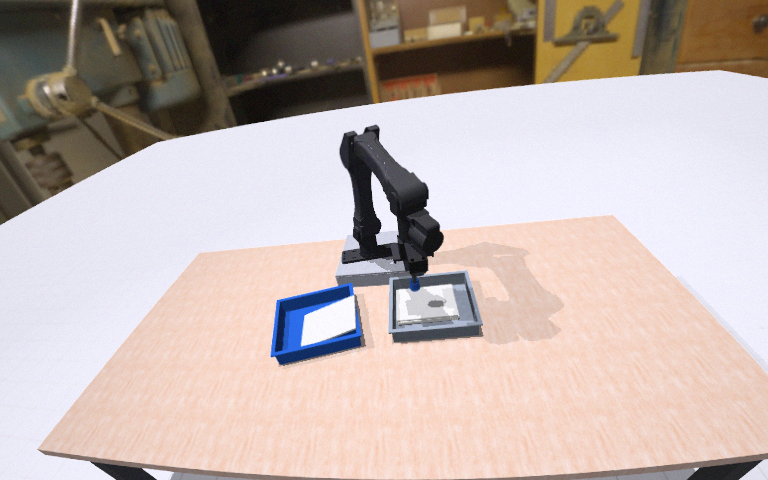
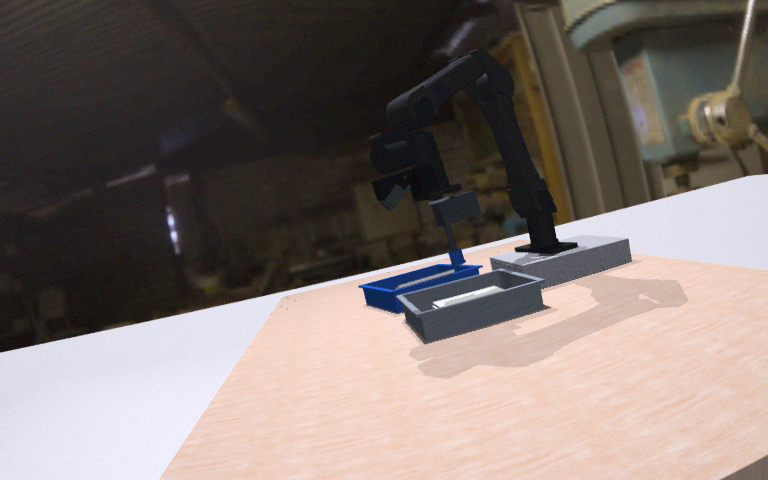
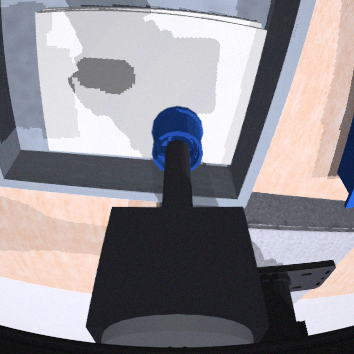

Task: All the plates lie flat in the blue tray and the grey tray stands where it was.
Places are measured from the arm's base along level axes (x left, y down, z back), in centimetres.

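Where they show: hand at its tool point: [image 1: 414,287] [image 2: 458,263] [image 3: 176,129]; arm's base at its link origin: [image 1: 370,254] [image 2: 545,249] [image 3: 263,278].
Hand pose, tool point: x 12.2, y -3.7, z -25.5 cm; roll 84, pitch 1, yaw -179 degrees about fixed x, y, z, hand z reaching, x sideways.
Observation:
Each offset is from my tool point to the centre of the thing. Level surfaces: height alone.
The blue tray @[dy +6.7, dx -29.9, dz -0.5 cm] [image 1: 317,352] [image 2: 382,300] [image 3: 348,165] holds a white plate @[dy +6.0, dx -26.2, dz -1.7 cm] [image 1: 331,322] [image 2: 424,279]. That plate is tilted, with its end towards the grey tray raised against the side wall. The grey tray @[dy +6.7, dx +4.2, dz -1.2 cm] [image 1: 436,335] [image 2: 481,316] [image 3: 272,75] holds a low stack of white plates @[dy +7.2, dx +2.6, dz +0.9 cm] [image 1: 413,311] [image 2: 470,295] [image 3: 185,60]. Layered edges show, but the number of plates cannot be told. My suction cup [image 1: 415,287] [image 2: 458,266] [image 3: 177,122] is over the stack, near its edge on the arm-base side. The cup carries no plate and seems a little above the stack.
The grey base block [image 1: 368,279] [image 2: 566,266] [image 3: 300,240] of the arm stands behind the two trays. The trays stand side by side on the wooden table @[dy +9.1 cm] [image 1: 396,407] [image 2: 509,418], with a narrow gap between them. The arm's shadow falls beside the grey tray.

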